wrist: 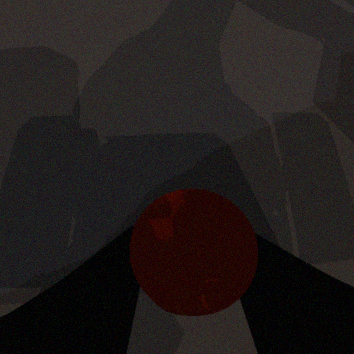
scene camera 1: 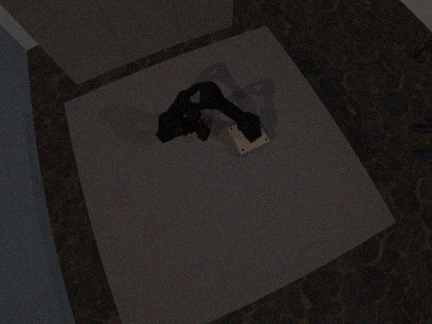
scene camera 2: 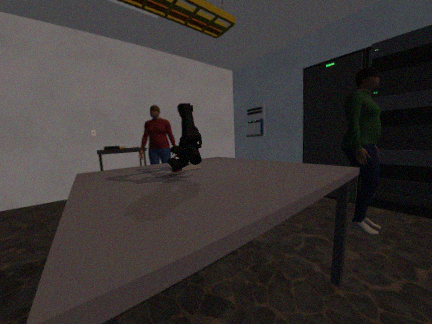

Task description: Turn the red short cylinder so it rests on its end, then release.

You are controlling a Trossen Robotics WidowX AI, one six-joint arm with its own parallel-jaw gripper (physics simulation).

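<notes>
The red short cylinder [scene camera 1: 200,120] [wrist: 194,260] is held between the black fingers. In the wrist view its round end face points at the camera, with a finger against each side. In the first scene view a small red patch of it shows among the dark gripper parts. My gripper [scene camera 1: 201,128] [wrist: 185,236] is shut on the cylinder, low over the table and beside the arm's base. The second scene view shows the gripper [scene camera 2: 176,168] close to the table top. The cylinder's exact tilt and whether it touches the table cannot be told; its lower part is hidden.
The pale base plate [scene camera 1: 244,146] of the arm lies right of the gripper in the first scene view. The arm [scene camera 1: 212,92] [scene camera 2: 187,127] arches above the table [scene camera 1: 200,225] [scene camera 2: 250,195]. Its shadows fall around the gripper. Two people stand beyond the table.
</notes>
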